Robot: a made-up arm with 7 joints. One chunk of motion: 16 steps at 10 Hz.
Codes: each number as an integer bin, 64 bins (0 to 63) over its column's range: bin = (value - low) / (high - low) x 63, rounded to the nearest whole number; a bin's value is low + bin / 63 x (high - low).
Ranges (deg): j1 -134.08..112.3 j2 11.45..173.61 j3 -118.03..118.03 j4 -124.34..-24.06 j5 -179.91..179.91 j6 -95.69..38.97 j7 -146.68..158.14
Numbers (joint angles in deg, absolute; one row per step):
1: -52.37 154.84 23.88 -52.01 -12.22 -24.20 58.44
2: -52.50 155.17 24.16 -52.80 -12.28 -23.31 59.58
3: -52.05 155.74 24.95 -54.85 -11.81 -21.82 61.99
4: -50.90 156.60 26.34 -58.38 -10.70 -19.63 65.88
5: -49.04 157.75 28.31 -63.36 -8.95 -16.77 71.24
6: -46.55 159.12 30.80 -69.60 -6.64 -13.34 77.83
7: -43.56 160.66 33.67 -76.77 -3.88 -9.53 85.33
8: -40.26 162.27 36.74 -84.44 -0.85 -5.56 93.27
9: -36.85 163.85 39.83 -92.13 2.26 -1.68 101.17
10: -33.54 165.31 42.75 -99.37 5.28 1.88 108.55
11: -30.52 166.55 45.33 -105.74 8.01 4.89 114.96
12: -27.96 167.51 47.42 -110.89 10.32 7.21 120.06
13: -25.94 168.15 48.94 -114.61 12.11 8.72 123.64
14: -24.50 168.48 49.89 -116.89 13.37 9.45 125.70
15: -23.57 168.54 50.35 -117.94 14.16 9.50 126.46
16: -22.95 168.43 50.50 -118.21 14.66 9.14 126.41
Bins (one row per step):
1: 21 56 38 45 29 33 42
2: 21 56 38 45 29 34 43
3: 21 56 38 44 29 35 43
4: 21 56 39 41 30 36 44
5: 22 57 39 38 30 37 45
6: 22 57 40 34 30 39 46
7: 23 58 40 30 31 40 48
8: 24 59 41 25 31 42 50
9: 25 59 42 20 32 44 51
10: 26 60 43 16 32 46 53
11: 26 60 44 12 33 47 54
12: 27 61 44 8 33 48 55
13: 28 61 45 6 34 49 56
14: 28 61 45 5 34 49 56
15: 28 61 45 4 34 49 56
16: 28 61 45 4 34 49 56

